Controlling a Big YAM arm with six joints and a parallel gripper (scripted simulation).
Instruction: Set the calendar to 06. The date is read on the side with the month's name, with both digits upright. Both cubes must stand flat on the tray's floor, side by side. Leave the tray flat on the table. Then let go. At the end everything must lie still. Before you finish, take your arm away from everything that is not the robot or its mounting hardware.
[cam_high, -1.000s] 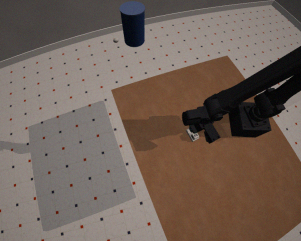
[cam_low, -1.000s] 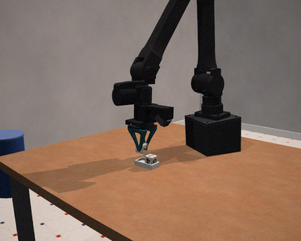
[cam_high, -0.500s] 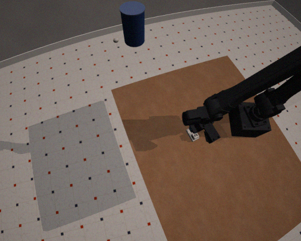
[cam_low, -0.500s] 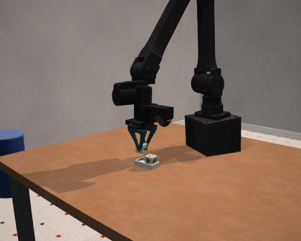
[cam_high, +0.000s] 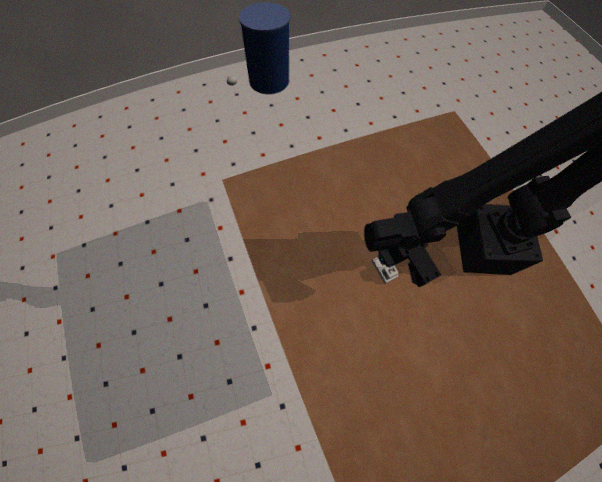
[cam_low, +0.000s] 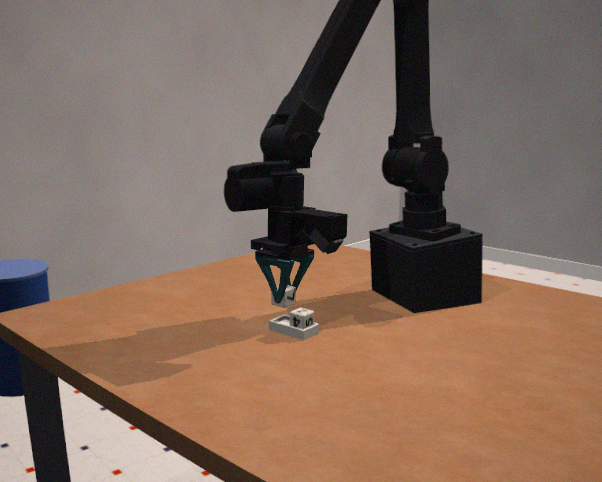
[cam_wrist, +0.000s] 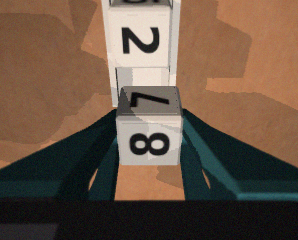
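Now: hand 1 cm past the white tray, 2 cm to the right of it and 6 cm above it. Round my hand: white digit cube 1 cm below.
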